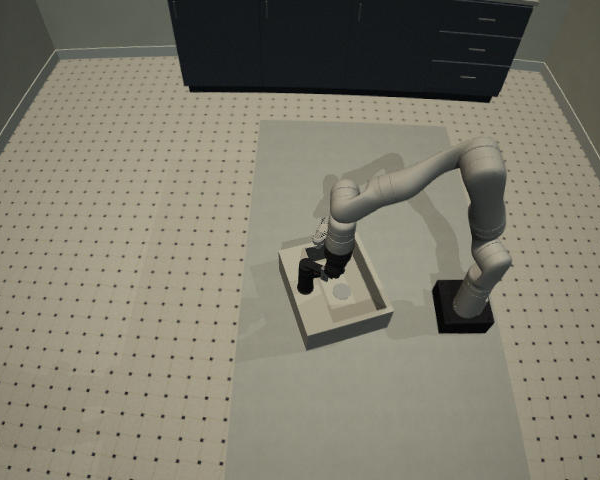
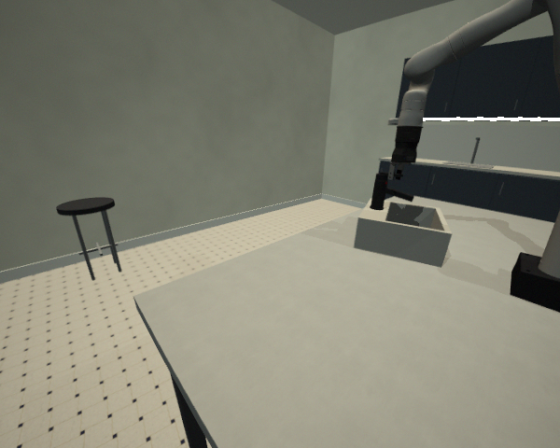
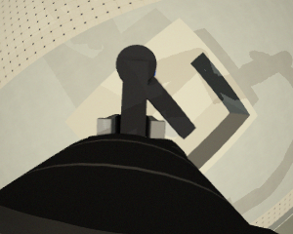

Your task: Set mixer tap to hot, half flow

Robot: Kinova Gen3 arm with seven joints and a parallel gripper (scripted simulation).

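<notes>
Now: the lever 2 cm ahead of my hand and 1 cm to the right of it. Also, from my hand: sink basin (4 cm behind, 7 cm to the right, 23 cm below).
</notes>
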